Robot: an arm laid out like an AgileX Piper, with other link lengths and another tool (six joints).
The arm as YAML. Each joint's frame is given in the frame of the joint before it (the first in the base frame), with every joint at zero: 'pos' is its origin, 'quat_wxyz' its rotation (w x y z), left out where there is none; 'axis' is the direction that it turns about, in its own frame. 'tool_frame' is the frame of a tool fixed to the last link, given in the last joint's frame.
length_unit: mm
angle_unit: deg
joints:
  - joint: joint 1
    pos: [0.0, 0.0, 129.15]
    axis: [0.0, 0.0, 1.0]
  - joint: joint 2
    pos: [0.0, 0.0, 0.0]
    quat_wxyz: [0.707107, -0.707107, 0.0, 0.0]
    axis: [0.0, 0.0, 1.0]
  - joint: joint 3
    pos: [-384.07, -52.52, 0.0]
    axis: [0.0, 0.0, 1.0]
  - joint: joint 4
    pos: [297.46, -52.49, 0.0]
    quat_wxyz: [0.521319, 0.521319, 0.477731, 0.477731]
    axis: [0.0, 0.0, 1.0]
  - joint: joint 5
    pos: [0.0, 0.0, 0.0]
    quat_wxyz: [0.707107, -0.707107, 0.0, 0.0]
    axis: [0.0, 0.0, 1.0]
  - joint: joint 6
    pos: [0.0, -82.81, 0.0]
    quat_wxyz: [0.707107, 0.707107, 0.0, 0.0]
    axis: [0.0, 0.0, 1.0]
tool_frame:
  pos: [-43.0, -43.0, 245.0]
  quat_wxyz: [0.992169, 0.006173, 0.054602, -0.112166]
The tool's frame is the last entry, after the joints.
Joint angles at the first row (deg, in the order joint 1, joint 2, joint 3, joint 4, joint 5, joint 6):
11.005 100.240 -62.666 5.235 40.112 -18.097
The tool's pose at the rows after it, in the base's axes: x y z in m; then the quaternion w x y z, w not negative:
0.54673, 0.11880, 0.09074, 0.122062, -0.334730, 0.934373, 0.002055
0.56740, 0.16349, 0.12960, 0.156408, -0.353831, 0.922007, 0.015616
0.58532, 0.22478, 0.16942, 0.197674, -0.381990, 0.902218, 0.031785
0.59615, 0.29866, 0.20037, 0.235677, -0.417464, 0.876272, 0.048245
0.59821, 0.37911, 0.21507, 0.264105, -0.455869, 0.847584, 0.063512
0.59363, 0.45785, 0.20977, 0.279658, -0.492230, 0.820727, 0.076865
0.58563, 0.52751, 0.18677, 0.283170, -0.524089, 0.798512, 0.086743
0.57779, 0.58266, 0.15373, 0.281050, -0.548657, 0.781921, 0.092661
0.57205, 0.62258, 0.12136, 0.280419, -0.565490, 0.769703, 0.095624
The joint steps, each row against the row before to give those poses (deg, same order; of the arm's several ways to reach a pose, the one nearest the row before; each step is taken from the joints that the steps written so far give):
1.780 0.117 -5.564 1.590 3.404 -0.039
3.129 0.286 -5.950 1.662 1.832 -0.039
4.421 1.088 -6.199 1.579 0.306 -0.047
5.407 2.459 -6.208 1.013 -0.910 -0.062
5.818 3.981 -6.033 0.399 -1.666 -0.087
5.398 5.433 -5.979 0.143 -1.697 -0.243
4.444 6.403 -6.063 0.053 -1.091 -0.417
3.287 6.427 -5.556 -0.001 -0.852 -0.447
2.257 5.470 -4.380 -0.032 -1.152 -0.451

